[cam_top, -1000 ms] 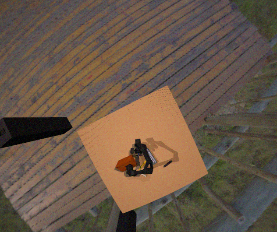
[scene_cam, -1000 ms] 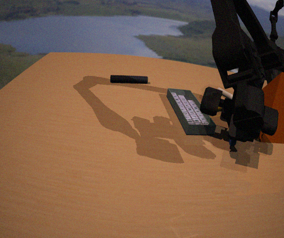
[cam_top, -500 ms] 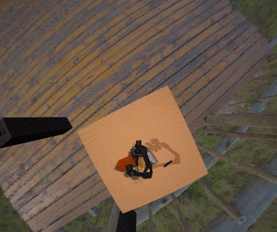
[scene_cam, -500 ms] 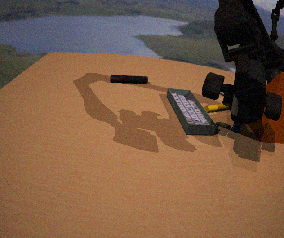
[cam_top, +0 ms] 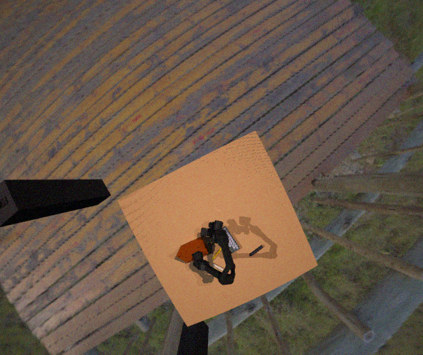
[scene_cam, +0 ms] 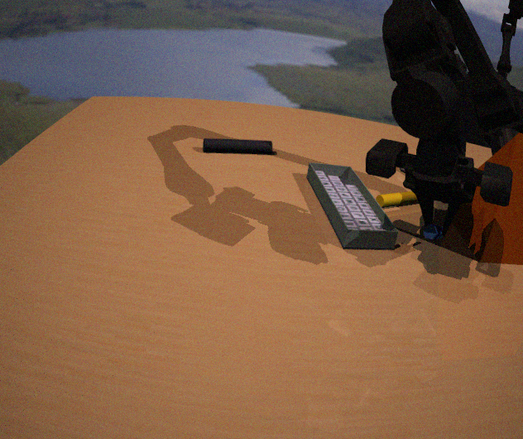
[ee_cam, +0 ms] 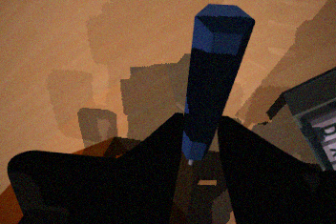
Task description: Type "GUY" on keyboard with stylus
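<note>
Now: gripper tip 10 mm past the blue stylus, 10 mm to the left of it and 10 mm above it. The rest, counted from my gripper tip: yellow cylinder: 60 mm behind, 190 mm to the right, 40 mm below; black cylinder: 210 mm ahead, 350 mm to the right, 30 mm below.
</note>
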